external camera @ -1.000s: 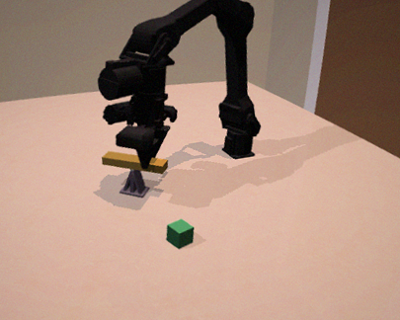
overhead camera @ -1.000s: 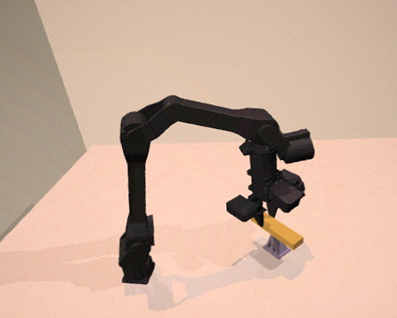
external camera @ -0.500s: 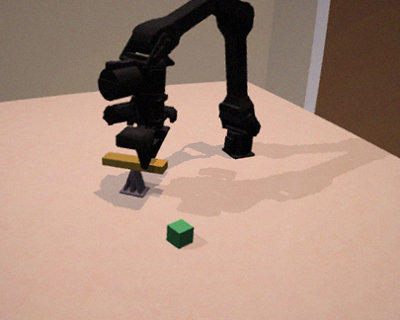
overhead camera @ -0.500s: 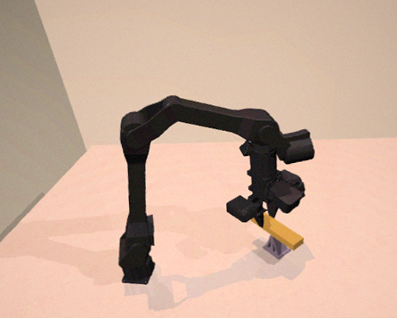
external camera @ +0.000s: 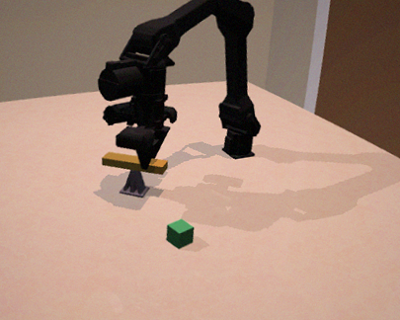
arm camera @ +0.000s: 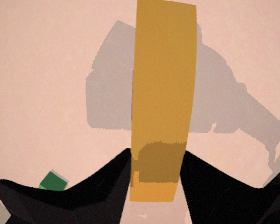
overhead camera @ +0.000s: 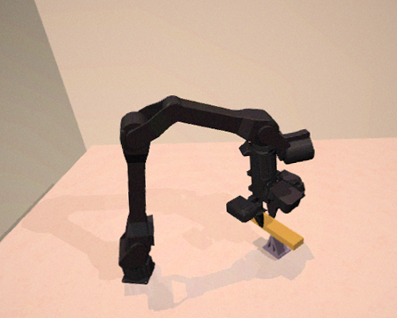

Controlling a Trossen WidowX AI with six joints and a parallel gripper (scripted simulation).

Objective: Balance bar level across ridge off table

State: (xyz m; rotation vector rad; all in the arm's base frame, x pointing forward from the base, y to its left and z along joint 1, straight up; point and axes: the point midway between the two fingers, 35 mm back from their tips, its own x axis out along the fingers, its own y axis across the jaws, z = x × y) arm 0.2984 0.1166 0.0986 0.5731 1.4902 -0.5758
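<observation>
The bar is 2 cm to the right of my gripper tip and 2 cm ahead of it. The rest, counted from my gripper tip: green cube 18 cm to the left, 5 cm below, 1 cm ahead.
</observation>
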